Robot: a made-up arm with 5 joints.
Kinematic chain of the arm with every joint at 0, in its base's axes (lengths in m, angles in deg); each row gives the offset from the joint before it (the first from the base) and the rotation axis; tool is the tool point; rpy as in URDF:
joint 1: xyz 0.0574 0 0.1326 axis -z
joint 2: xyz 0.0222 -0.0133 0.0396 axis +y
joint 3: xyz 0.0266 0 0.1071 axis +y
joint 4: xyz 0.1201 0 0.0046 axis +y
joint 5: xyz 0.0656 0.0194 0 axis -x
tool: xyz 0 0 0 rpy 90 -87.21 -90
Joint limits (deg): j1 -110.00..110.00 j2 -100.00..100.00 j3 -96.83..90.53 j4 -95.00..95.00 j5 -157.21..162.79
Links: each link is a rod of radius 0.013 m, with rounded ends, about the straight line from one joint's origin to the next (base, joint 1, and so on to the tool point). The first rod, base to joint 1, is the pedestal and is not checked.
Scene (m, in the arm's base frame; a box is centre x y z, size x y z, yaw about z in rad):
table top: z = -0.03
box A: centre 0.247 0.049 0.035 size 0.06 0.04 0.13 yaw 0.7
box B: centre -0.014 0.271 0 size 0.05 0.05 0.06 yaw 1.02
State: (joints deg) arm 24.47 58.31 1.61 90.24 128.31
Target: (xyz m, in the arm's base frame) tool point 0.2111 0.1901 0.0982
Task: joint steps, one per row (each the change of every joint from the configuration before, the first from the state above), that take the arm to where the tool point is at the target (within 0.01 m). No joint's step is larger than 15 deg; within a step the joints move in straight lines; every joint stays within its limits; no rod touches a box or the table.
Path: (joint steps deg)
1: -6.42 -4.11 -13.51 0.95 -7.49
2: -6.41 -4.12 -13.51 0.95 -7.50
3: -6.42 -4.11 -13.50 0.96 -7.49
4: -6.41 -4.12 -13.51 0.95 -7.49
5: -6.42 -4.11 -13.51 0.95 -7.49
6: -14.00 6.39 11.05 -11.59 12.48
7: -14.00 6.39 11.05 -11.59 12.49
8: -14.00 6.39 11.05 -11.59 12.49

